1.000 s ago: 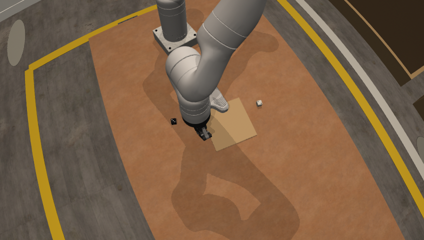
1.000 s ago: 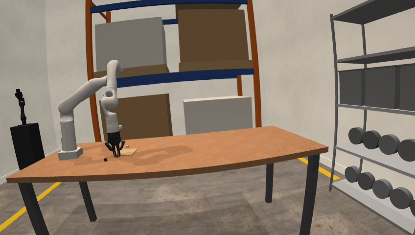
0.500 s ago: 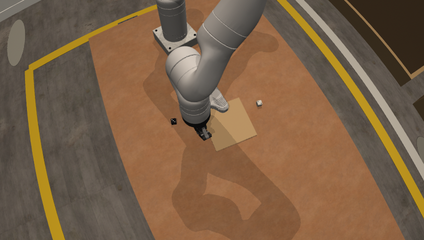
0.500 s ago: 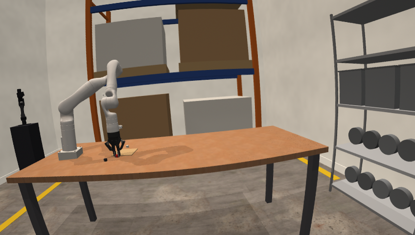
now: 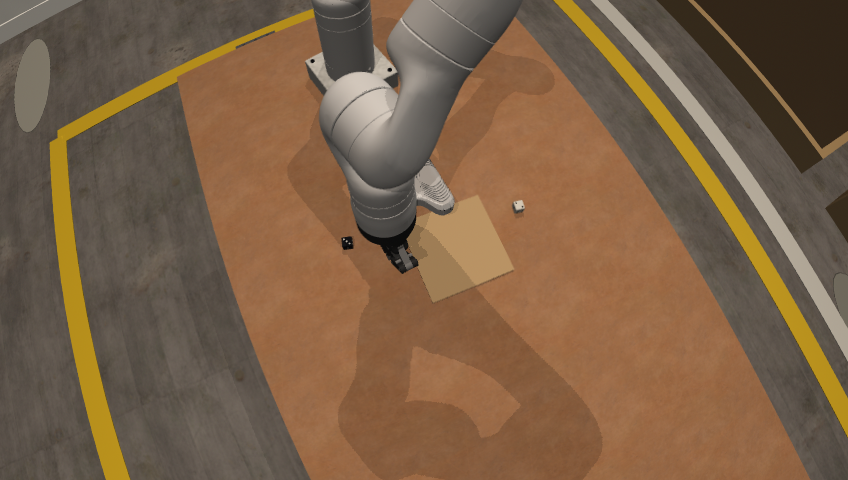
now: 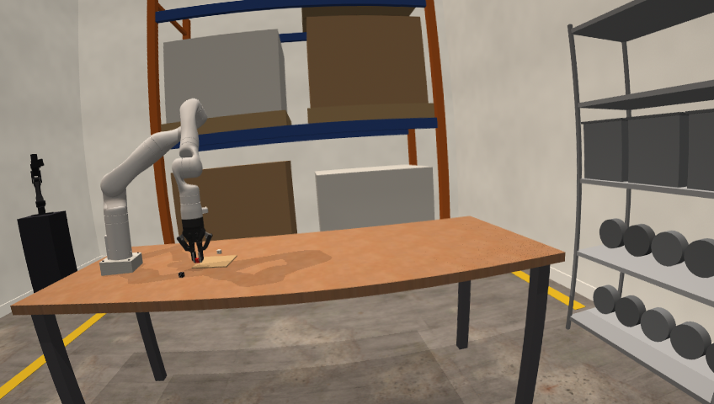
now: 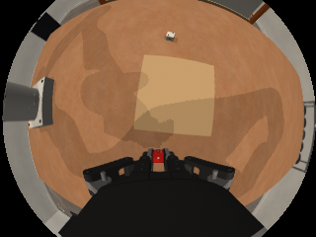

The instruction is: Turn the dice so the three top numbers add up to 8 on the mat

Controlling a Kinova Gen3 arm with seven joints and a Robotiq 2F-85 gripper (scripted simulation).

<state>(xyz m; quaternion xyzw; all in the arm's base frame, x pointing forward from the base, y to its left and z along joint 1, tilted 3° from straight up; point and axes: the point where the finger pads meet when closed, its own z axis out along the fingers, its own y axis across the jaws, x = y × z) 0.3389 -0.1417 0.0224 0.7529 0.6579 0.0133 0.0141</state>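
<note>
Now: hand 90 mm to the right of the tan mat, 50 mm short of it and 50 mm above it. Also, from my hand: black die 60 mm behind, 50 mm to the right, 40 mm below; then red die 10 mm below; then white die 220 mm to the left, 50 mm ahead, 40 mm below.
</note>
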